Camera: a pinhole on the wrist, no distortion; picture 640 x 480 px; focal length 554.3 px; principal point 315.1 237.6 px. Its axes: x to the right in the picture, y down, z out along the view. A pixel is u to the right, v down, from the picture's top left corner.
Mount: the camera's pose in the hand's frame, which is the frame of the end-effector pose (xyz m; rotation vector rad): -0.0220 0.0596 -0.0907 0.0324 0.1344 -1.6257
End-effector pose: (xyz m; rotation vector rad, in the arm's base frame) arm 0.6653 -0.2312 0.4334 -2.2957 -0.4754 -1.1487
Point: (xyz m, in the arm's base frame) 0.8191 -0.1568 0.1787
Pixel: 207.0 51.9
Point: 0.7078 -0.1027 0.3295
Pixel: 500.8 153.0
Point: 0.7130 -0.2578 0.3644
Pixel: 231.0 163.8
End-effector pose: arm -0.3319 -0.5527 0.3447 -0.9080 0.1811 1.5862
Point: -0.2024 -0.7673 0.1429
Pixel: behind the camera
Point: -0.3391 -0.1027 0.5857
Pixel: 500.5 430.6
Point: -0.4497 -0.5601 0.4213
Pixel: 205.3 83.4
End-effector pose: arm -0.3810 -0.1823 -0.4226 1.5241 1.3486 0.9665
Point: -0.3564 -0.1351 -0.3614
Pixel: outside the picture
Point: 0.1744 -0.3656 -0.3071
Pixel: 23.1 91.2
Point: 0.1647 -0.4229 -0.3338
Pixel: 53.8 36.2
